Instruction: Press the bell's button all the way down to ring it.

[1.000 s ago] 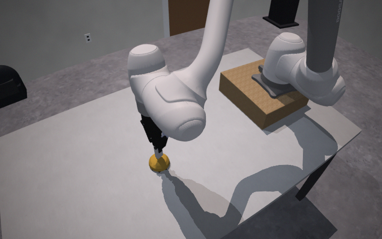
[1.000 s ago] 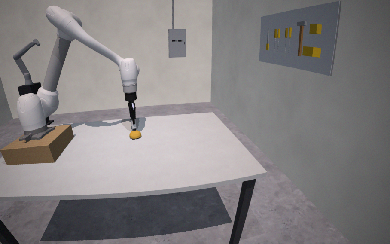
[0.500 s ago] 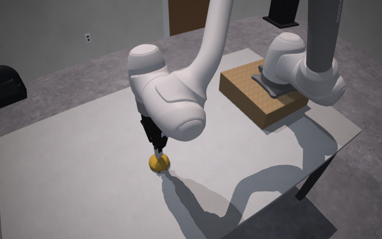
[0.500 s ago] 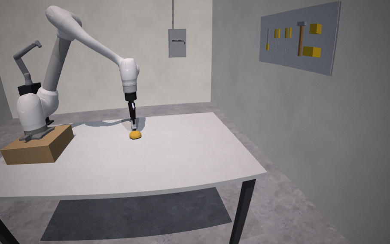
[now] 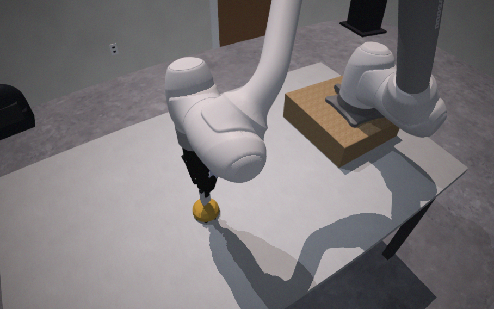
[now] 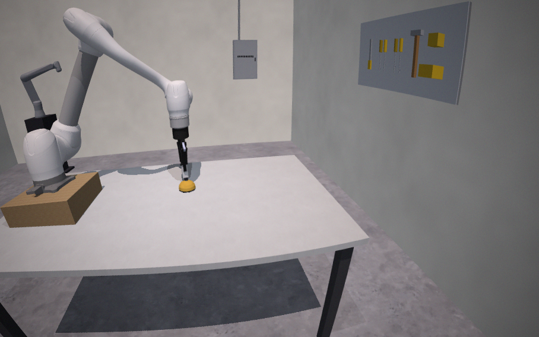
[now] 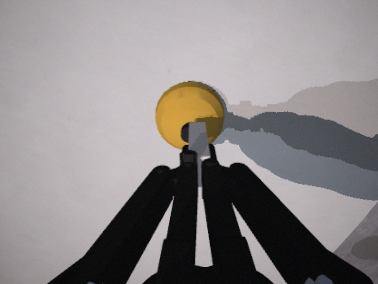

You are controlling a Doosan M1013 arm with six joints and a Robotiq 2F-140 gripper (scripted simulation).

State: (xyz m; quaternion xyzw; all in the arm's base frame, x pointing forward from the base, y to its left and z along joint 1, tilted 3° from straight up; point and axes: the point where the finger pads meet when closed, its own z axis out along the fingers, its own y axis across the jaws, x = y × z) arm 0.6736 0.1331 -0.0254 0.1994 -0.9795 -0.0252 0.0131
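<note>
My hand is 1 cm to the left of the black button and 4 cm above it. From my hand the other things lie so: bell (1 cm to the right, 6 cm below).
</note>
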